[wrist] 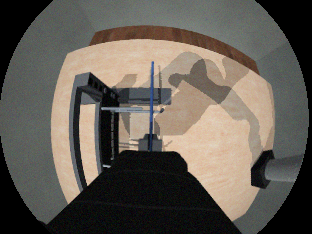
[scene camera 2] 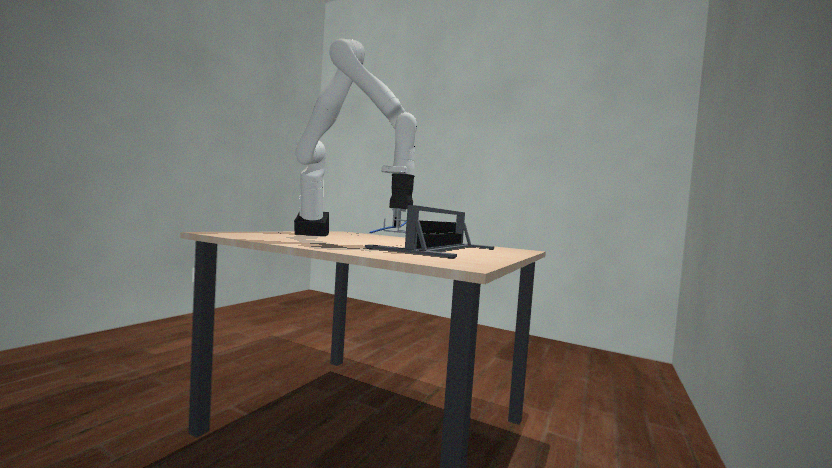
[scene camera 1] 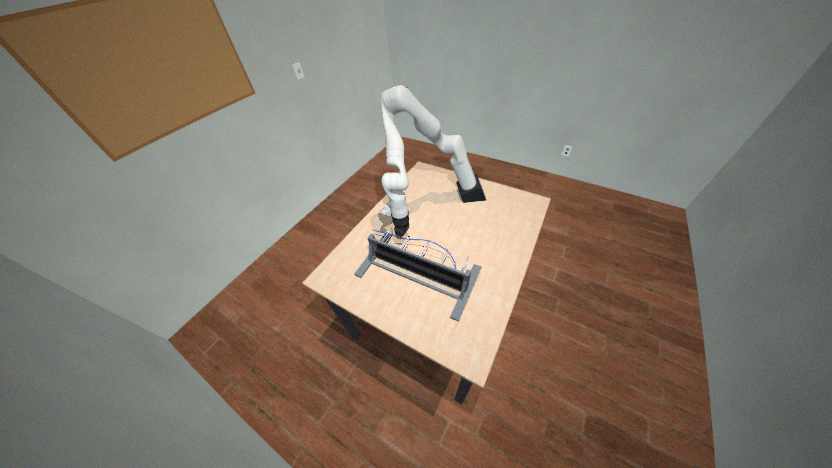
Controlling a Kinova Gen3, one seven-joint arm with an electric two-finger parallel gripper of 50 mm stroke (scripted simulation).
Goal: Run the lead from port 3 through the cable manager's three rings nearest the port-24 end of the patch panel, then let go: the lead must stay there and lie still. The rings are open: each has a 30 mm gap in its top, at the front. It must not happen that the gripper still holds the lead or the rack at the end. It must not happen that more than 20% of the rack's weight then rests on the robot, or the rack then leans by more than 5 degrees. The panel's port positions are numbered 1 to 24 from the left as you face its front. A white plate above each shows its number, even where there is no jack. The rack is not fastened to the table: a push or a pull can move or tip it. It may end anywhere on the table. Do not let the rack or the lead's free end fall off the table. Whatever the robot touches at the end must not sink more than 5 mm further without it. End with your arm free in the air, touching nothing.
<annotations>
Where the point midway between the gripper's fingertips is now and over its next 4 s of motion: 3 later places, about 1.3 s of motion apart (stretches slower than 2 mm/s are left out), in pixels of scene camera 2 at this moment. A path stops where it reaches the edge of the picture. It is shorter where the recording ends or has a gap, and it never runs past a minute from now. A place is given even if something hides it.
My gripper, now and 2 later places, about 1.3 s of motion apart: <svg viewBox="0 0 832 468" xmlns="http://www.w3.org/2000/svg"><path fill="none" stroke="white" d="M396 227L403 228L406 223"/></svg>
</annotations>
